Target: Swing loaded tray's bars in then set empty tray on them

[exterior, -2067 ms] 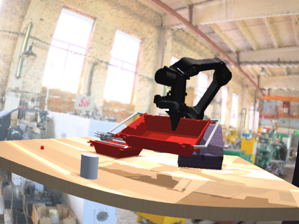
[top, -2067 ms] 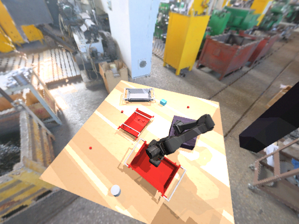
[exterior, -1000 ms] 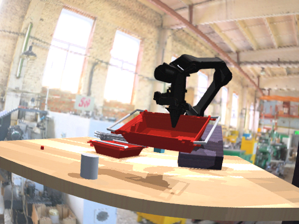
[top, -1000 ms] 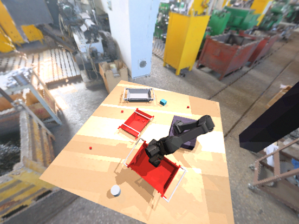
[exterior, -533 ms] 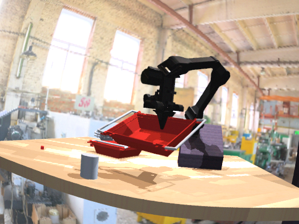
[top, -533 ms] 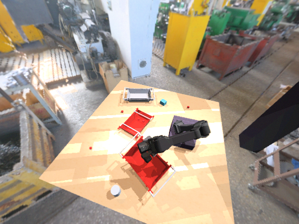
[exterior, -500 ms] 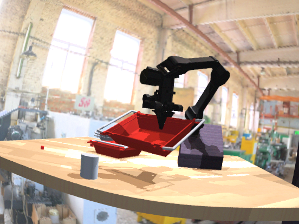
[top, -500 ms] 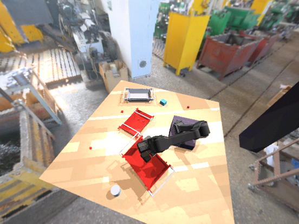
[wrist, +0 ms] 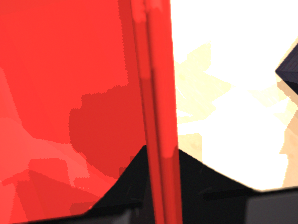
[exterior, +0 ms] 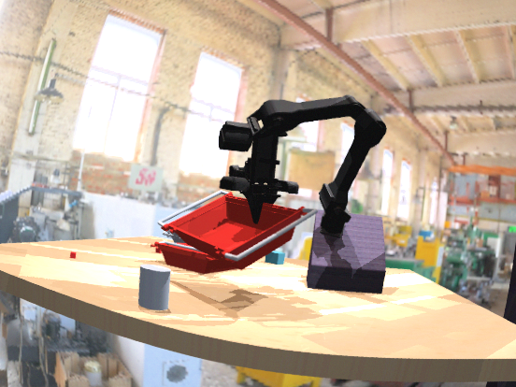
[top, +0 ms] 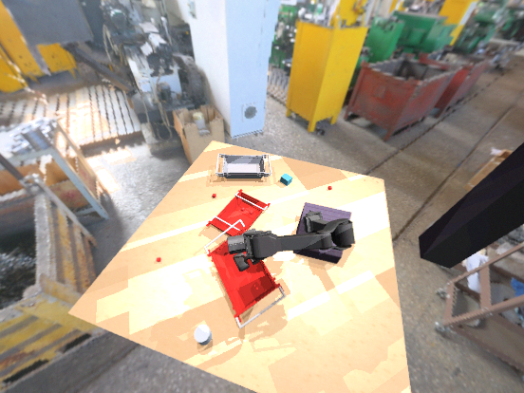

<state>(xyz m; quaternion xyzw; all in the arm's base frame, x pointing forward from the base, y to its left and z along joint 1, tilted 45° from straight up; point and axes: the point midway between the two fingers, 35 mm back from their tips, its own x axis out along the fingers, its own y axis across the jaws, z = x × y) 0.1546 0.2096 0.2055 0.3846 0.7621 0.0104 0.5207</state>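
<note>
Right now my gripper tip is 70 mm to the right of the red tray and 50 mm short of it. Round my gripper tip: cyan block: 650 mm to the right, 140 mm below, 80 mm ahead; then grey cylinder: 300 mm to the left, 130 mm below, 90 mm ahead.
</note>
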